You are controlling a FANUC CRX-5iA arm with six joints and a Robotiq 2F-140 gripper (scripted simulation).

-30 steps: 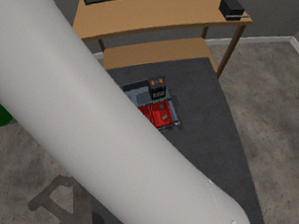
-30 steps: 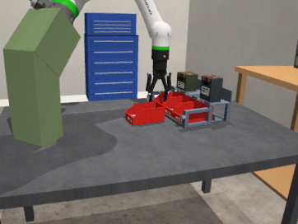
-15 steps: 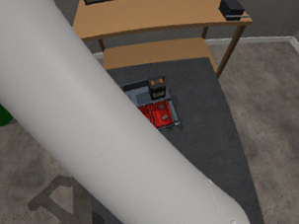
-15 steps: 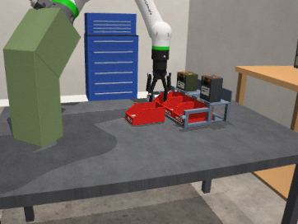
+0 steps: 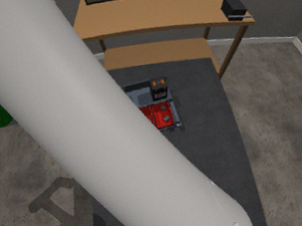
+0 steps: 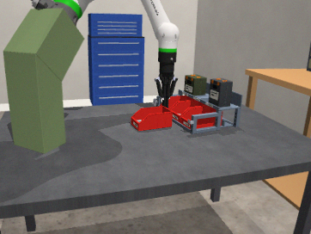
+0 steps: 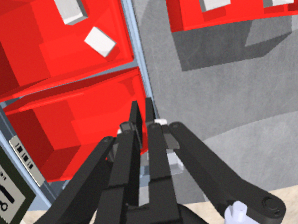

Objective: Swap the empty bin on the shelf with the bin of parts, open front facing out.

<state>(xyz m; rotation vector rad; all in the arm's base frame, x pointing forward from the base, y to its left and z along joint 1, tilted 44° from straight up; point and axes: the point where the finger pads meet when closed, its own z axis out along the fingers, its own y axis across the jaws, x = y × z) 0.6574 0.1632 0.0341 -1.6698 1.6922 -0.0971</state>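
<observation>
Right now the part is 90 mm behind my hand, 130 mm to the right of it and 50 mm below it. Also, from my hand: grey shelf: 130 mm ahead, 90 mm to the right; dark box: 210 mm ahead, 200 mm to the right, 100 mm above.
</observation>
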